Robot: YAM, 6 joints.
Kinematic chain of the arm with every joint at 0, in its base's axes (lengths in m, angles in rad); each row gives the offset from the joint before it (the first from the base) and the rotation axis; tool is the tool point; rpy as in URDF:
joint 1: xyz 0 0 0.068 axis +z
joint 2: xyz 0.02 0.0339 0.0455 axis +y
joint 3: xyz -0.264 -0.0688 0 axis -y
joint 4: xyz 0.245 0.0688 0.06 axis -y
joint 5: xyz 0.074 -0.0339 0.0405 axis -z
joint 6: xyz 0.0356 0 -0.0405 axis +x
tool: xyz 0 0 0 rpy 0 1.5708 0
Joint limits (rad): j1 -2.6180..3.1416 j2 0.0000..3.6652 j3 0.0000..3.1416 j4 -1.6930..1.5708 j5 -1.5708..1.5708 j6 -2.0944..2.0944
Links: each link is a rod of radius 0.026 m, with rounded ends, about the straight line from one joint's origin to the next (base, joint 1, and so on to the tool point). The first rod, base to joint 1, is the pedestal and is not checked.
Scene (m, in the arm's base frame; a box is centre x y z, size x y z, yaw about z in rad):
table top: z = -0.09
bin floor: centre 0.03 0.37 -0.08 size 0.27 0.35 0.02 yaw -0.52
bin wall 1: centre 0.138 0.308 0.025 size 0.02 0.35 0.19 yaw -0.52
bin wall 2: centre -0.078 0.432 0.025 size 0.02 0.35 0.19 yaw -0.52
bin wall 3: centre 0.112 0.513 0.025 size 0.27 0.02 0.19 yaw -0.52
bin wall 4: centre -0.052 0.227 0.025 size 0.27 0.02 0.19 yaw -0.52
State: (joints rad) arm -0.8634 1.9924 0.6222 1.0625 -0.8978 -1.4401
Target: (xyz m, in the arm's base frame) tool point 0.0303 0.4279 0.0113
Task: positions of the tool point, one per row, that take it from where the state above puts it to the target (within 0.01 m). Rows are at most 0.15 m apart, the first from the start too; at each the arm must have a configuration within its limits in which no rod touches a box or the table.
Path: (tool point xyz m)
1: 0.3039 -0.1642 0.1122
2: 0.3532 -0.0758 0.1283
3: 0.3748 0.0274 0.1456
4: 0.3646 0.1362 0.1639
5: 0.3212 0.2405 0.1830
6: 0.2468 0.3298 0.2029
7: 0.1471 0.3947 0.2236
8: 0.0303 0.4279 0.2447
9: 0.0326 0.4443 0.1276
10: 0.0303 0.4279 0.0113

